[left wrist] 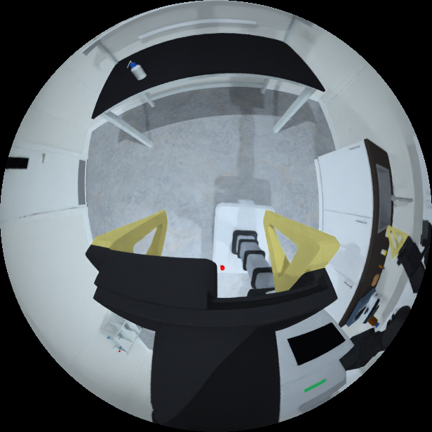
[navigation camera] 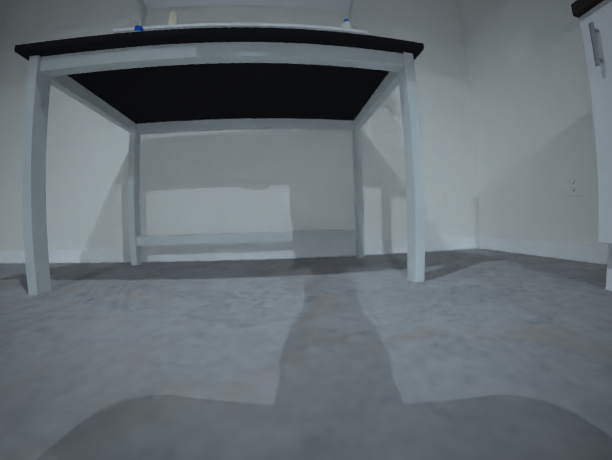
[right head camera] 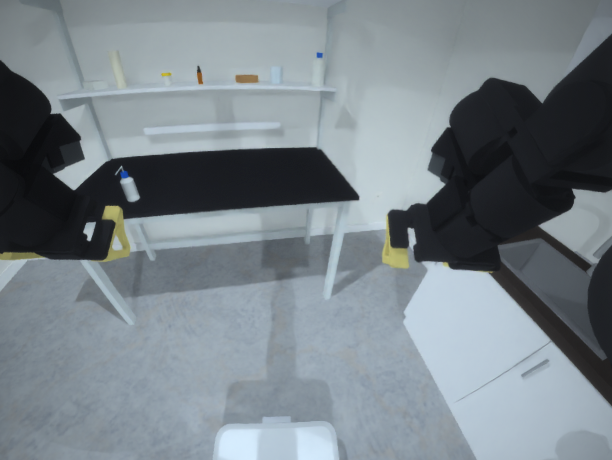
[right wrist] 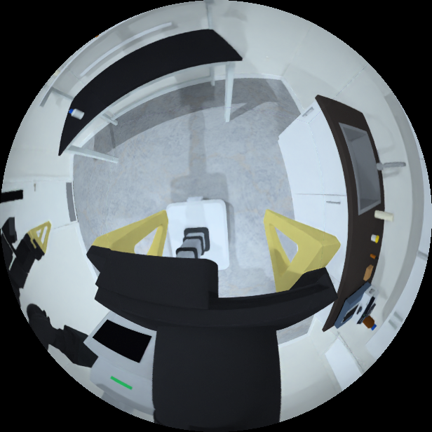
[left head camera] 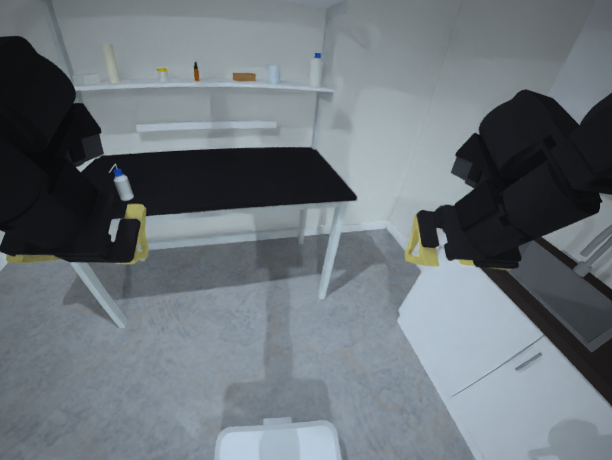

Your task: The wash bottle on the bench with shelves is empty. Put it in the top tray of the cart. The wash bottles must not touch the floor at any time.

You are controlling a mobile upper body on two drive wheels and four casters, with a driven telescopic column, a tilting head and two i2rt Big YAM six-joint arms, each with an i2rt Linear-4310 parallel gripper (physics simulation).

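Places are measured from the left arm's base along level axes (x ahead, y left, z up), in millimetres.
Pixels of known places: left gripper, fingertip midpoint: (right head camera: 97,251) (left head camera: 111,253); right gripper, fingertip midpoint: (right head camera: 414,260) (left head camera: 433,258).
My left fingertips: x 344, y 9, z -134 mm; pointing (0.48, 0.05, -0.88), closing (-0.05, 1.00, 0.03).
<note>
Ahead of a thing's pixels: the offset from my left fingertips to its top centre. "spot": to the spot under its first point. Level surfaces: height alone.
The white wash bottle with a blue cap and bent spout @(spot: dx +725, dy +462, dz -294 mm) (left head camera: 124,187) (right head camera: 130,188) (left wrist: 138,71) (right wrist: 76,114) stands upright near the left end of the black bench top @(dz -362 mm) (left head camera: 240,175) (right head camera: 240,175) (left wrist: 215,55) (right wrist: 150,60). In the navigation camera its blue cap @(dx +748, dy +482, dz -218 mm) (navigation camera: 138,28) shows above the bench edge. My left gripper (left head camera: 82,250) (right head camera: 67,250) (left wrist: 215,215) is open and empty, well in front of the bench. My right gripper (left head camera: 452,257) (right head camera: 430,260) (right wrist: 215,214) is open and empty, farther right. A small white tiered frame (left wrist: 116,327), perhaps the cart, shows at lower left in the left wrist view.
Above the bench, a shelf (left head camera: 215,85) (right head camera: 215,89) bears small containers and a white blue-capped bottle @(dx +1360, dy -449, dz +273 mm) (left head camera: 316,71) (right head camera: 318,71). White cabinets @(spot: dx +259, dy -1134, dz -644 mm) (left head camera: 465,310) (right head camera: 470,315) with a sink (left head camera: 560,285) stand at right. My white base (left head camera: 277,440) (right head camera: 275,440) shows at the bottom. Bench legs @(spot: dx +823, dy -592, dz -806 mm) (left head camera: 331,255) (navigation camera: 415,175) stand ahead.
</note>
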